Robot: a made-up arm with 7 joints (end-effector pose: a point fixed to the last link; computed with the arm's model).
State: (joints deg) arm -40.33 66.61 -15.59 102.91 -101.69 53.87 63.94
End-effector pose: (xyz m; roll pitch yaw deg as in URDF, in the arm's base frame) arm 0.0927 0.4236 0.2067 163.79 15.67 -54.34
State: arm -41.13 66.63 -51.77 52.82 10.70 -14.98 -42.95
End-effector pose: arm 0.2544 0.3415 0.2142 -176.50 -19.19 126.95
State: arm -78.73 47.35 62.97 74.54 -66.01 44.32 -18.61
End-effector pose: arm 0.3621 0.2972 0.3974 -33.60 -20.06 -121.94
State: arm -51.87 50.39 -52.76 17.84 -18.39 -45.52 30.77
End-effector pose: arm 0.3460 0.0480 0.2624 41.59 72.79 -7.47
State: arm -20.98 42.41 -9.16 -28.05 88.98 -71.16 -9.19
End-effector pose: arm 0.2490 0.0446 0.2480 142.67 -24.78 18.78
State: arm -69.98 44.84 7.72 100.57 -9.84 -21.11 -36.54
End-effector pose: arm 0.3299 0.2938 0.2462 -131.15 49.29 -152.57
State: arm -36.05 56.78 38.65 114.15 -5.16 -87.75 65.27
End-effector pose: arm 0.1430 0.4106 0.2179 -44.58 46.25 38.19
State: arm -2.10 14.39 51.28 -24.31 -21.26 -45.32 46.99
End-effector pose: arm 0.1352 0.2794 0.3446 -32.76 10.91 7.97
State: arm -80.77 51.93 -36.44 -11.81 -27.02 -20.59 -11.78
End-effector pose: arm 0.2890 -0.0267 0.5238 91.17 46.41 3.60
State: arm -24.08 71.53 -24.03 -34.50 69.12 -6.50 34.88
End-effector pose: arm 0.2599 0.0640 0.3120 83.21 -13.82 39.09
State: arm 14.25 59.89 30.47 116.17 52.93 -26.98 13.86
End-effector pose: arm -0.2183 0.3869 0.1827 141.25 -27.42 -159.34
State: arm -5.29 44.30 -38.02 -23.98 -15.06 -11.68 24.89
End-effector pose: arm 0.1779 0.0107 0.1755 -114.54 69.07 -160.47
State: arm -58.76 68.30 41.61 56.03 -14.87 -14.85 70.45
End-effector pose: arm 0.2371 0.4670 0.5097 -77.21 26.24 18.47
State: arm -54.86 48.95 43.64 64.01 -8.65 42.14 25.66
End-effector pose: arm 0.3088 0.3649 0.2645 -152.17 27.37 -91.92
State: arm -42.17 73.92 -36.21 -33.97 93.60 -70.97 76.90
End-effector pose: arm 0.2195 0.0502 0.2638 111.14 7.07 -30.34
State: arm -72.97 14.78 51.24 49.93 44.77 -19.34 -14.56
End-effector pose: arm 0.4447 0.1470 0.3476 -97.29 86.26 -112.32
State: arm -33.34 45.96 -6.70 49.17 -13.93 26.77 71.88
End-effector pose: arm 0.2905 0.3351 0.1495 103.78 60.59 -178.24
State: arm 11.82 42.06 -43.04 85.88 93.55 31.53 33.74
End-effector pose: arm -0.1445 0.3842 0.0979 -156.98 -51.61 37.02
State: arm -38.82 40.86 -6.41 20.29 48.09 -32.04 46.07
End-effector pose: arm 0.3856 0.1313 0.2700 61.65 30.01 48.90
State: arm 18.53 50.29 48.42 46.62 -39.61 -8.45 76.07
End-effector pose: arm -0.0207 0.5083 0.2251 -72.57 77.87 47.37
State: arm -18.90 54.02 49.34 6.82 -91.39 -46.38 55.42
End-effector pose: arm 0.1677 0.4290 0.4611 -68.99 -32.85 -16.63
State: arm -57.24 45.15 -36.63 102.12 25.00 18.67 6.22
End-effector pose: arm 0.2247 0.3691 0.1850 125.00 -7.67 -179.37
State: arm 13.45 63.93 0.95 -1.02 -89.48 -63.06 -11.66
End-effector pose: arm 0.1926 0.3136 0.2607 -37.27 47.31 -61.67
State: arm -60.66 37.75 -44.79 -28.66 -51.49 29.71 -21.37
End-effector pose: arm 0.2450 -0.0762 0.3654 -130.90 55.79 117.98
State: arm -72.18 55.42 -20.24 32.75 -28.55 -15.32 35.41
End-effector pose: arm 0.4170 0.1850 0.4954 -11.09 57.19 -9.50
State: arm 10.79 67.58 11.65 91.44 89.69 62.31 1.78
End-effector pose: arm -0.1001 0.4554 0.3124 23.82 -30.23 -102.04
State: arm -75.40 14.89 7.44 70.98 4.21 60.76 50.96
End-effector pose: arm 0.4078 0.0750 0.2156 152.61 29.49 -153.65
